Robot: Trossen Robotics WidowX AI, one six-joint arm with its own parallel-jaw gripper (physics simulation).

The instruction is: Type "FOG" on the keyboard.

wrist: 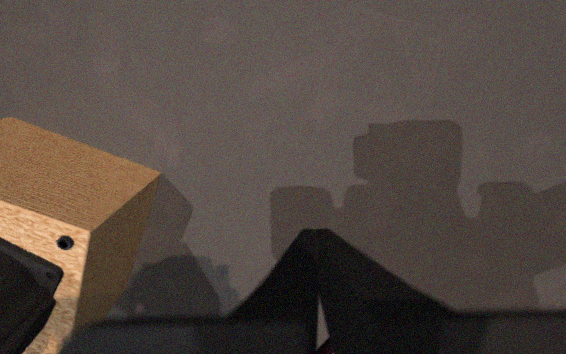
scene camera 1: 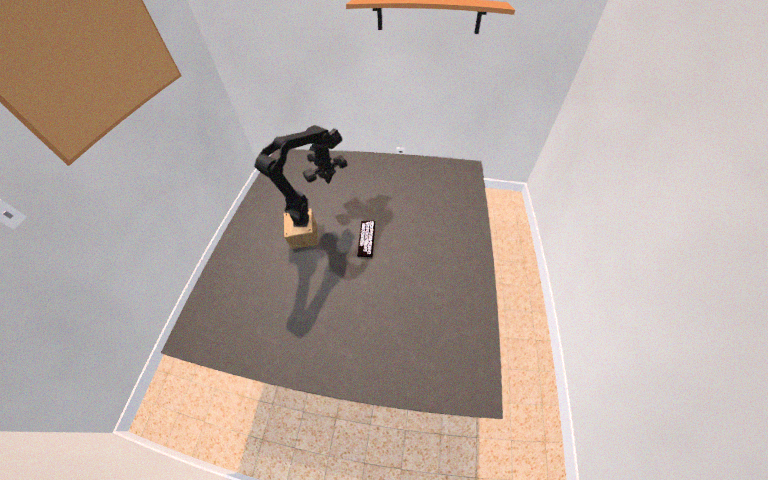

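Where they show: gripper, fingertip midpoint: (wrist: pixel 314 241) (scene camera 1: pixel 328 183); arm's base, link origin: (scene camera 1: pixel 301 220).
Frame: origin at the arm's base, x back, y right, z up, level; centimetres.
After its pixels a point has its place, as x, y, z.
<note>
A small dark keyboard (scene camera 1: pixel 366 238) @[-28.3, 4.0, -8.4] with pale keys lies flat on the dark table top, right of the arm's base. It does not show in the wrist view. My gripper (scene camera 1: pixel 329 180) @[-11.5, -15.5, 7.3] (wrist: pixel 314 241) @[-11.5, -15.5, 7.3] is shut with nothing between its fingers. It hangs high above the table, pointing down, up and to the left of the keyboard in the scene view, and apart from it. In the wrist view its two fingertips meet above bare table. The letters on the keys are too small to read.
The arm stands on a wooden block (scene camera 1: pixel 301 236) @[-0.7, 6.7, -2.6] (wrist: pixel 120 250) @[-4.5, -1.6, -5.3], left of the keyboard. Shadows of the arm fall around the keyboard. The dark table top (scene camera 1: pixel 407 339) @[-44.8, 48.0, -10.3] ends at the back near the wall. An orange shelf (scene camera 1: pixel 430 6) hangs on that wall.
</note>
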